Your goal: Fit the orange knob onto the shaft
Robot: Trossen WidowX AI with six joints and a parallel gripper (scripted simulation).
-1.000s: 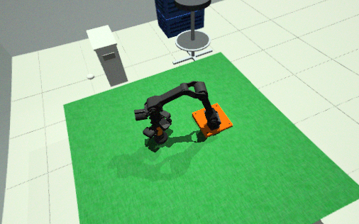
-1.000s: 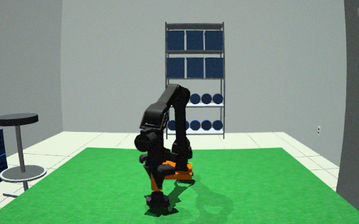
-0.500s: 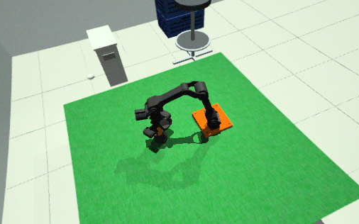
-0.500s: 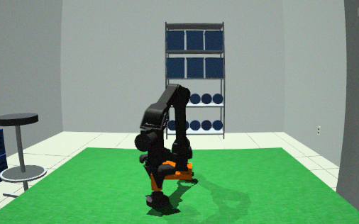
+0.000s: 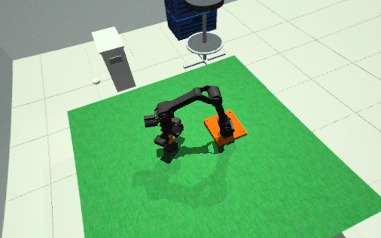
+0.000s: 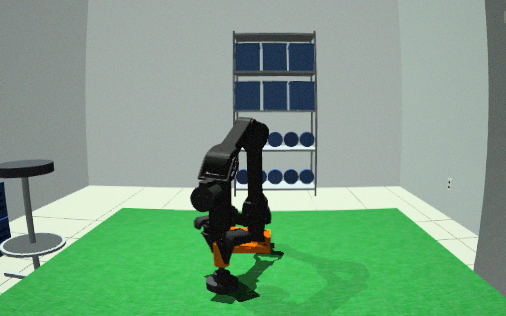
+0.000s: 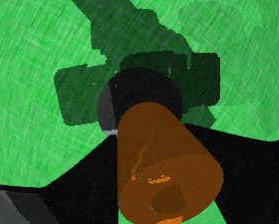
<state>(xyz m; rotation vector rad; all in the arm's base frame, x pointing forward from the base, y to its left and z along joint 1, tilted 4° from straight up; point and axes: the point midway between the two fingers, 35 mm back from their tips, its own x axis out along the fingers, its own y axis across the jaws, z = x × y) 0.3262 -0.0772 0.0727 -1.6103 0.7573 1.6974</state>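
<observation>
Right now my gripper tip is 4 cm above the dark round pedestal. The rest, counted from my gripper tip: orange knob (2 cm above).
</observation>
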